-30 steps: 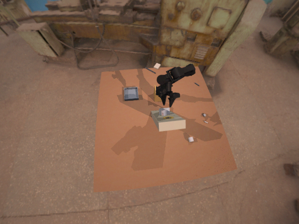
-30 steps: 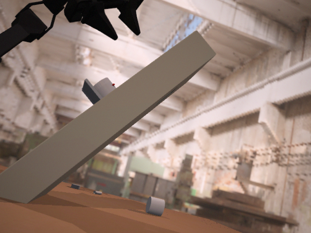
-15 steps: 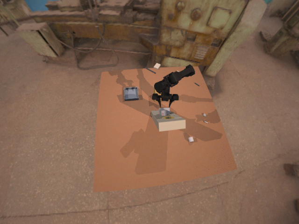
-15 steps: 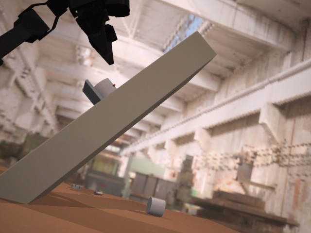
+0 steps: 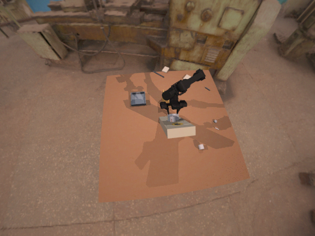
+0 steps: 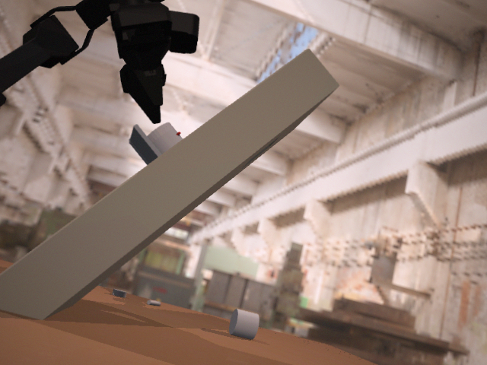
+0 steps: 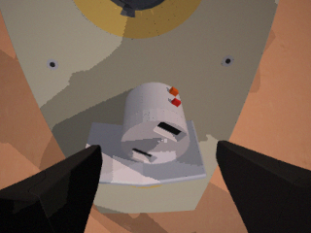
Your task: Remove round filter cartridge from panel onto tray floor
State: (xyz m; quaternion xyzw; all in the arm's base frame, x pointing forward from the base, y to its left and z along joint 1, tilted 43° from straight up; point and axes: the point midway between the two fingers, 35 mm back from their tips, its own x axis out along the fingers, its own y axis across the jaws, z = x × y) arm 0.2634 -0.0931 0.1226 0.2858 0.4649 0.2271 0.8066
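My gripper tip is 3 cm above the round filter cartridge and 2 cm short of it.
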